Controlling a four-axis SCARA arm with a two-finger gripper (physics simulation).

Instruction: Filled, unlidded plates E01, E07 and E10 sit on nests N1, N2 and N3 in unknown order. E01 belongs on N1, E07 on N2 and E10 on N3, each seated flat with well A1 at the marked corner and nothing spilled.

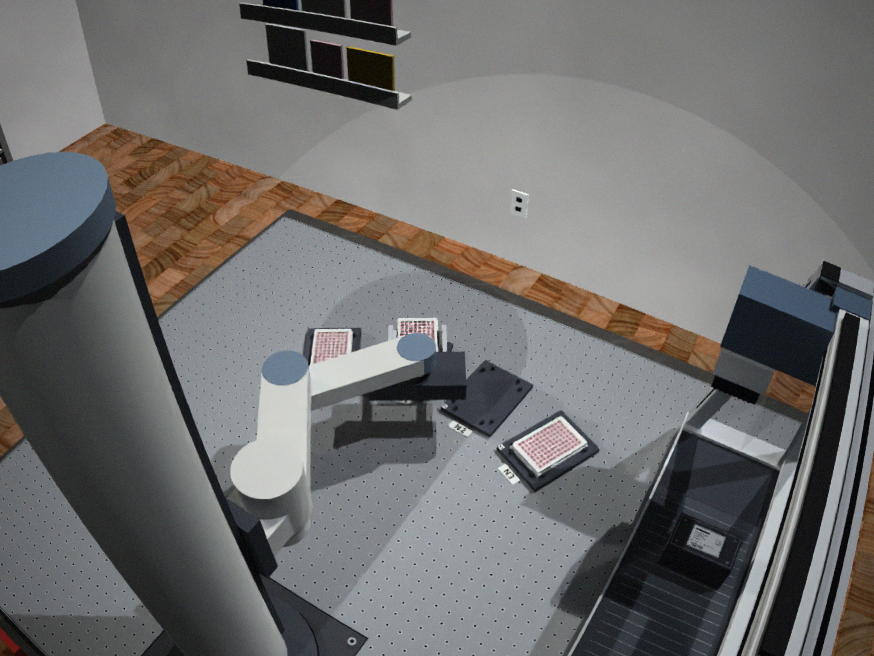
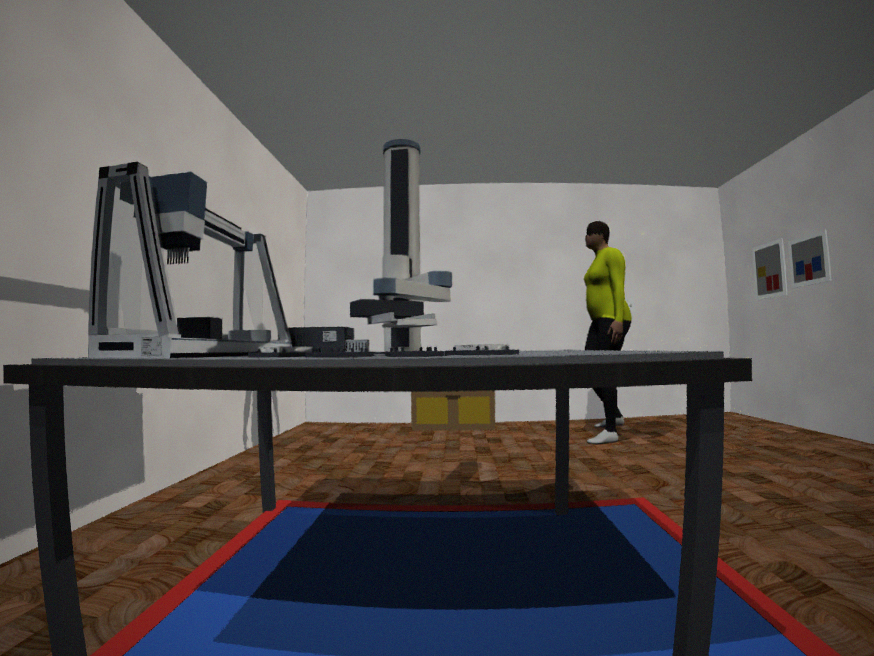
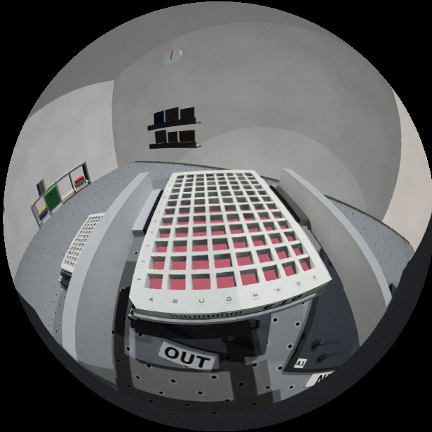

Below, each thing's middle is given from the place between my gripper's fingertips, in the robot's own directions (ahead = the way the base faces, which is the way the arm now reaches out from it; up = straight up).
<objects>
My hand is 20 mm past the out nest [image 3: 251, 341], 10 mm to the left of it and 90 mm above it. Round my hand: nest N3 [image 1: 535, 483] (80 mm behind, 350 mm to the right, 90 mm below); out label [image 3: 200, 361] (110 mm behind, 30 mm to the right, 90 mm below); nest N2 [image 1: 495, 394] (20 mm behind, 180 mm to the right, 90 mm below).
</objects>
